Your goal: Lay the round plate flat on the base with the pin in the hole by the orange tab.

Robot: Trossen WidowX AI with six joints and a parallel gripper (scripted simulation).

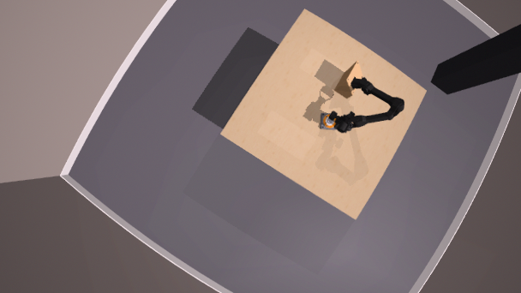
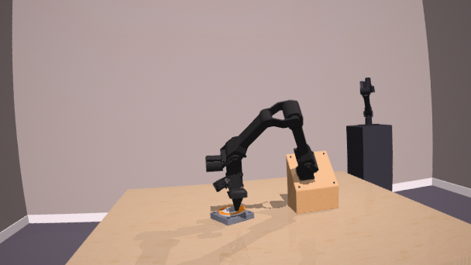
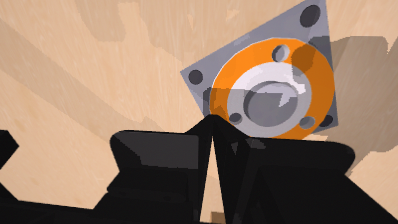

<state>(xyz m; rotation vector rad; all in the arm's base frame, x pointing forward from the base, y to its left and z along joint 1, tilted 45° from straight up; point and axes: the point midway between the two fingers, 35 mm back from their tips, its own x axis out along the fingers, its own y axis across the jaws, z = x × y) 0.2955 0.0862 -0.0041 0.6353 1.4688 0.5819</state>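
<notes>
The square grey base lies 50 mm to the right of my gripper tip, 20 mm below it and 10 mm ahead of it.
</notes>
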